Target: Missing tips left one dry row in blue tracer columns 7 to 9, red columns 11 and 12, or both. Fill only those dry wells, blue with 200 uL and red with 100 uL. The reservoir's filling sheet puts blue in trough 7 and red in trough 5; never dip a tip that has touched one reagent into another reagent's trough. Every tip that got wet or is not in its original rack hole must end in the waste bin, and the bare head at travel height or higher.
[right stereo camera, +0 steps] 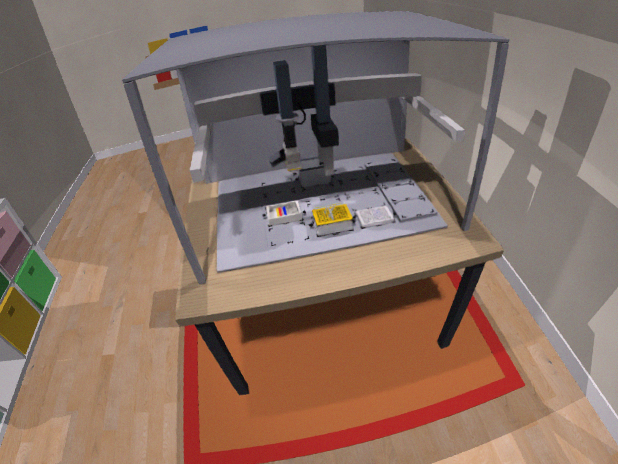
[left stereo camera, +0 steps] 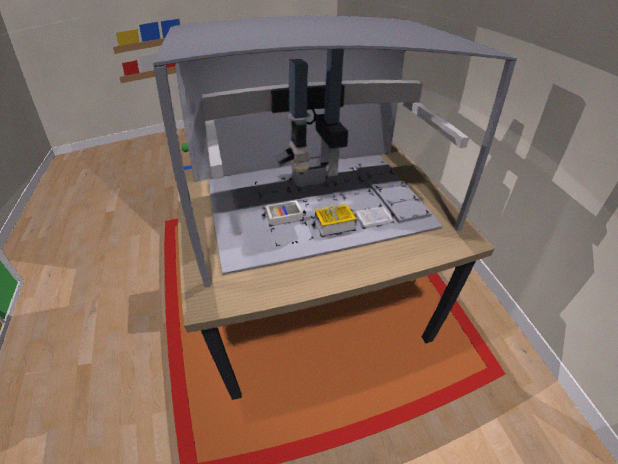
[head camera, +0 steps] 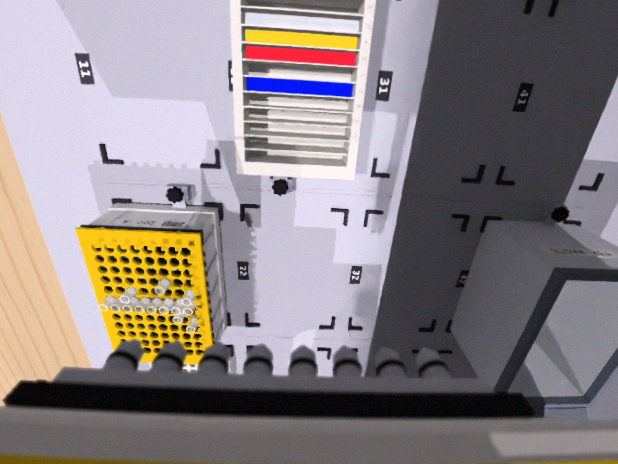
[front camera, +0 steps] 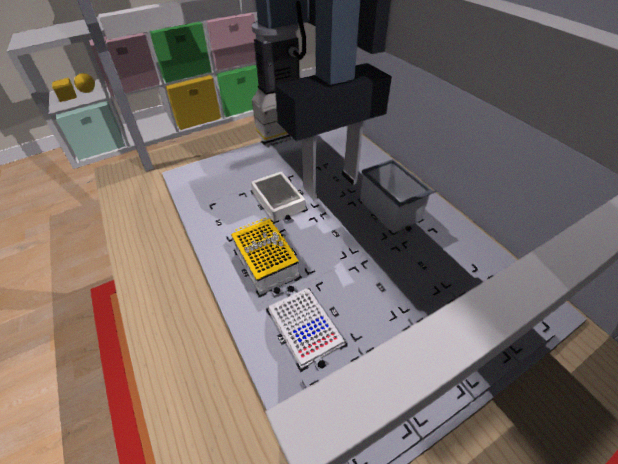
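Observation:
The pipetting head [front camera: 271, 112] [left stereo camera: 300, 155] [right stereo camera: 291, 156] hangs high toward the back; its eight nozzles [head camera: 280, 362] look bare. The parked plate gripper [front camera: 331, 188] beside it is open and empty. The yellow tip rack [front camera: 275, 269] [head camera: 142, 236] [left stereo camera: 335, 215] holds one full line of clear tips and several scattered ones. The white reservoir [front camera: 287, 210] [head camera: 295, 168] shows blue liquid [head camera: 300, 87] and red liquid [head camera: 300, 55] in separate troughs. The white well plate [front camera: 288, 337] has a blue block and red columns; wells left of the blue look grey. The grey waste bin [front camera: 395, 202] [head camera: 525, 275] stands at the back.
A yellow liquid [head camera: 300, 38] and a pale liquid [head camera: 300, 22] lie in other reservoir troughs. The rack stands between reservoir and well plate. Black knobs [front camera: 291, 289] [head camera: 280, 187] stick up beside the labware. A frame post [left stereo camera: 175, 150] stands at the table's left.

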